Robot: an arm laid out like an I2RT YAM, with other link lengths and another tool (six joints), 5 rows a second.
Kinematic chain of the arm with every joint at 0, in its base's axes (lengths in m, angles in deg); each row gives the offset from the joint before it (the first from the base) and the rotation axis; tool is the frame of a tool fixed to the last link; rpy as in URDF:
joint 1: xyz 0 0 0.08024 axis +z
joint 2: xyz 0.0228 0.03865 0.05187 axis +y
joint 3: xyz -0.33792 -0.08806 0 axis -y
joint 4: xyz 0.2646 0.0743 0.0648 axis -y
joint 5: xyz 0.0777 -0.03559 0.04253 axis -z
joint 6: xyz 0.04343 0 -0.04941 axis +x
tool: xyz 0.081 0.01 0.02 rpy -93.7 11.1 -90
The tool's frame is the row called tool.
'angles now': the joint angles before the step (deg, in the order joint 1, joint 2, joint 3, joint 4, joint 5, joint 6). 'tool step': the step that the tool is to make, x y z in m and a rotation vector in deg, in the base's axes. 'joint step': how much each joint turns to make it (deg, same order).
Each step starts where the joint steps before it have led.
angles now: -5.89, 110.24, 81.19, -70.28, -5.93, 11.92
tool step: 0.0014, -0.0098, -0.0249, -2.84, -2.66, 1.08
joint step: -0.62, 0.04, -5.15, 8.04, 2.75, -1.34
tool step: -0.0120, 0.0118, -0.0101, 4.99, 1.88, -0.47
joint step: 0.01, 0.00, -2.75, 0.30, -4.77, -0.16
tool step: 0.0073, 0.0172, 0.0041, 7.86, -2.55, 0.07
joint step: 0.10, 0.00, -0.02, 1.44, -8.02, -1.15
